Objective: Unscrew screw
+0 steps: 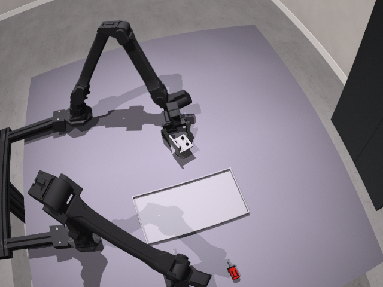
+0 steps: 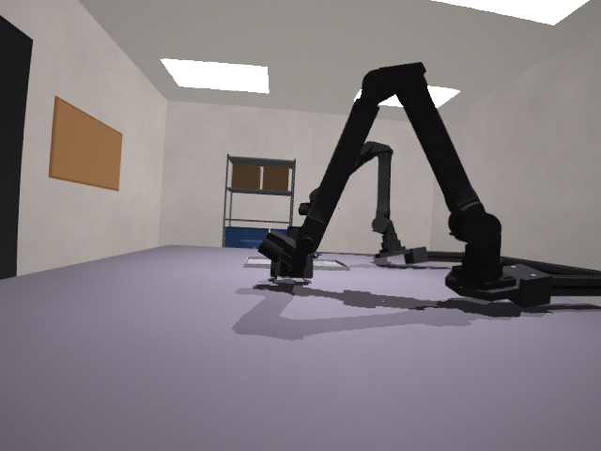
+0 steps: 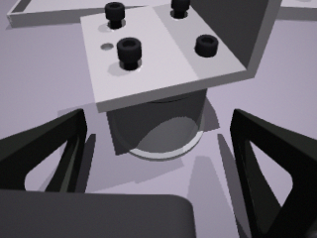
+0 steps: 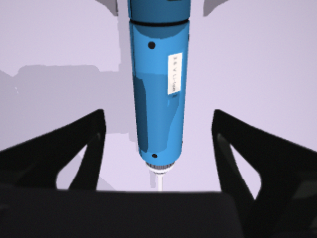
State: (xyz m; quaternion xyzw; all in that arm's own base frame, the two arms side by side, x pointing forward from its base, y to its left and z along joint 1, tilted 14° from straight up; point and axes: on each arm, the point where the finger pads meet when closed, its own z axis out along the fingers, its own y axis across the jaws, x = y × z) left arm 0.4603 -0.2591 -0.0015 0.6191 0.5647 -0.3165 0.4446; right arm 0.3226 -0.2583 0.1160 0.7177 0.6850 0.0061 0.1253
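Right now my left hand is 3 cm to the left of the joint module body. Also, from my left hand: white tray 1 cm behind, 29 cm to the right, 3 cm below; white bracket 3 cm to the right, 4 cm above; red hand screwdriver 9 cm ahead, 60 cm to the right, 2 cm below.
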